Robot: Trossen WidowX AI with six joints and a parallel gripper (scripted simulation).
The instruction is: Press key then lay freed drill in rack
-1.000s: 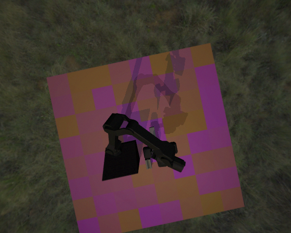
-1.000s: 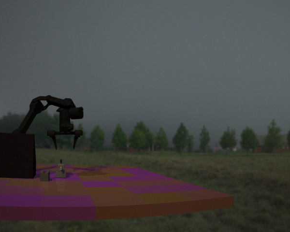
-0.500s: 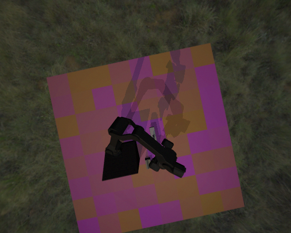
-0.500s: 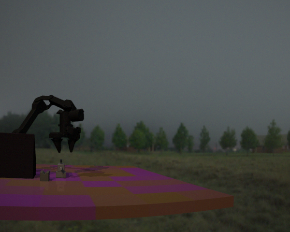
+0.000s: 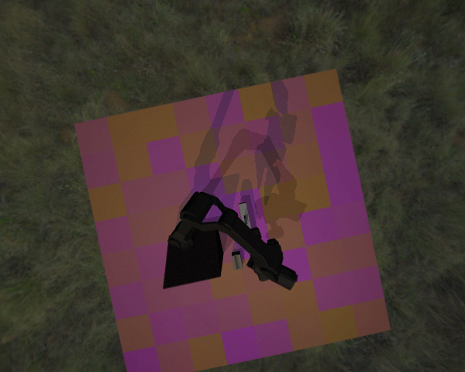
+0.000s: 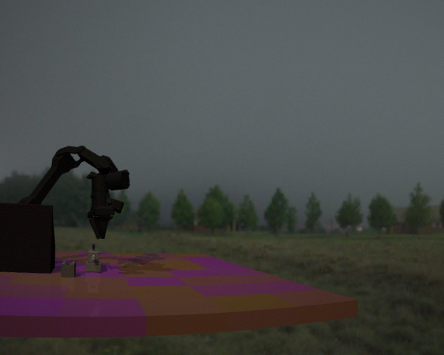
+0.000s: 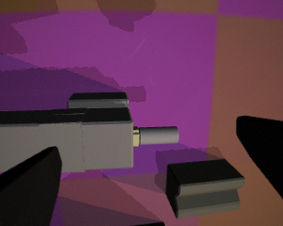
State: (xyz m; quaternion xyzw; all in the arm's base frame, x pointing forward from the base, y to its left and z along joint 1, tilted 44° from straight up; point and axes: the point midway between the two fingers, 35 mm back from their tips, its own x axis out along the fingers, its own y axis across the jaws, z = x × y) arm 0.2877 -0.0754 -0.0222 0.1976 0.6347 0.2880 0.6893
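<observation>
Now: gripper tip 20 mm past the drill, 30 mm to the right of it and 60 mm above it. Also, from my gripper tip: thin dark key: 20 mm behind, 110 mm to the left, 60 mm below; grey block: 20 mm behind, 90 mm to the left, 70 mm below; grey rack: 100 mm behind, 80 mm to the right, 90 mm below.
</observation>
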